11 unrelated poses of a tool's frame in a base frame.
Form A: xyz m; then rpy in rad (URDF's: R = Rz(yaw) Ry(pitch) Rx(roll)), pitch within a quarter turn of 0, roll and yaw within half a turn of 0.
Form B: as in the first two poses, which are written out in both.
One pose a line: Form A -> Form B
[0.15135 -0.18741 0.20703 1.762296 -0.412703 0.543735] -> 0.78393 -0.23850 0.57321 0.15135; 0.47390 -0.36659 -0.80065 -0.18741; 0.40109 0.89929 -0.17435 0.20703; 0 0 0 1
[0.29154 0.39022 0.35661 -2.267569 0.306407 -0.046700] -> 0.95238 -0.26104 -0.15756 0.29154; -0.04451 -0.63025 0.77512 0.39022; -0.30163 -0.73120 -0.61186 0.35661; 0 0 0 1
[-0.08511 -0.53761 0.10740 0.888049 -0.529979 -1.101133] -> 0.39050 0.38511 -0.83618 -0.08511; -0.76939 0.63528 -0.06673 -0.53761; 0.50552 0.66941 0.54437 0.10740; 0 0 0 1
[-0.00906 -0.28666 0.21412 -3.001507 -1.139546 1.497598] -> 0.03057 0.99683 -0.07347 -0.00906; 0.41689 0.05409 0.90735 -0.28666; 0.90844 -0.05837 -0.41391 0.21412; 0 0 0 1
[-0.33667 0.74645 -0.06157 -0.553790 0.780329 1.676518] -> -0.07499 -0.80675 -0.58612 -0.33667; 0.70671 -0.45767 0.53953 0.74645; -0.70351 -0.37376 0.60446 -0.06157; 0 0 0 1
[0.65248 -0.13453 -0.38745 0.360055 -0.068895 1.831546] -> -0.25719 -0.89799 0.35703 0.65248; 0.96390 -0.26471 0.02858 -0.13453; 0.06884 0.35149 0.93366 -0.38745; 0 0 0 1
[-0.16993 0.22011 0.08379 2.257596 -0.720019 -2.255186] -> -0.47528 -0.16892 -0.86346 -0.16993; -0.58249 0.79593 0.16492 0.22011; 0.65940 0.58135 -0.47669 0.08379; 0 0 0 1
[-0.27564 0.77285 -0.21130 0.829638 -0.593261 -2.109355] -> -0.42526 0.79110 -0.43967 -0.27564; -0.71176 0.00776 0.70238 0.77285; 0.55907 0.61163 0.55978 -0.21130; 0 0 0 1
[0.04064 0.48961 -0.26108 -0.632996 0.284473 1.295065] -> 0.26131 -0.82100 -0.50761 0.04064; 0.92355 0.05975 0.37878 0.48961; -0.28065 -0.56779 0.77386 -0.26108; 0 0 0 1
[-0.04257 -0.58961 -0.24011 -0.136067 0.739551 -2.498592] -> -0.59124 0.66722 -0.45305 -0.04257; -0.44297 -0.73809 -0.50893 -0.58961; -0.67396 -0.10021 0.73194 -0.24011; 0 0 0 1
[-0.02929 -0.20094 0.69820 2.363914 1.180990 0.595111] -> 0.31468 0.93687 -0.15245 -0.02929; 0.21303 -0.22622 -0.95049 -0.20094; -0.92498 0.26662 -0.27077 0.69820; 0 0 0 1
